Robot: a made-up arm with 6 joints.
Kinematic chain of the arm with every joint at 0, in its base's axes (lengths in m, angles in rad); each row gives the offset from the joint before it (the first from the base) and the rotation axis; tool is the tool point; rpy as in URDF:
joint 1: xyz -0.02 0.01 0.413 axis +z
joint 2: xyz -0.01 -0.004 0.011 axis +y
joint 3: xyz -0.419 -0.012 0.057 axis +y
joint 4: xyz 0.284 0.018 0.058 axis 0.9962 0 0.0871
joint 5: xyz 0 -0.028 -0.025 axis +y
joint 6: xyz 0.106 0.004 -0.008 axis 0.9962 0 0.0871
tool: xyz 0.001 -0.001 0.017 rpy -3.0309 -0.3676 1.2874
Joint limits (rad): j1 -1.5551..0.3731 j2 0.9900..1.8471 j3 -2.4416..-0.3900 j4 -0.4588..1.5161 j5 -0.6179..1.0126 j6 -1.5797..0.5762
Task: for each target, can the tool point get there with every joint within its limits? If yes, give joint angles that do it. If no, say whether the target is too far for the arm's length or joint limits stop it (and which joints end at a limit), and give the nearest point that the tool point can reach.
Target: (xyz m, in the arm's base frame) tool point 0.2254 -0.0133 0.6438
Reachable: yes | joints -0.3311 1.2974 -0.7742 0.7237 0.7295 -0.7307
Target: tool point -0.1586 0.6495 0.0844
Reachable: no: joint limits stop it (at a limit: joint 1, joint 2, joint 3, joint 6) | nearest point 0.1437 0.1970 0.4721 | short by 0.668 m
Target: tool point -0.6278 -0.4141 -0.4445
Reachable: no: too far | nearest point -0.0686 -0.2275 0.4301 | short by 1.055 m
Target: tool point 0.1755 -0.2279 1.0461
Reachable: yes | joints -0.7778 1.4455 -2.0850 -0.2324 0.6874 -0.8255
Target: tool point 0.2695 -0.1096 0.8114
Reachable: yes | joints -0.3421 1.2805 -1.0272 0.4453 -0.3431 -0.6008
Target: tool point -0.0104 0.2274 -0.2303
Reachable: no: joint limits stop it (at a limit: joint 1, joint 2, joint 3, joint 6) | nearest point 0.1570 0.1244 0.4284 | short by 0.687 m
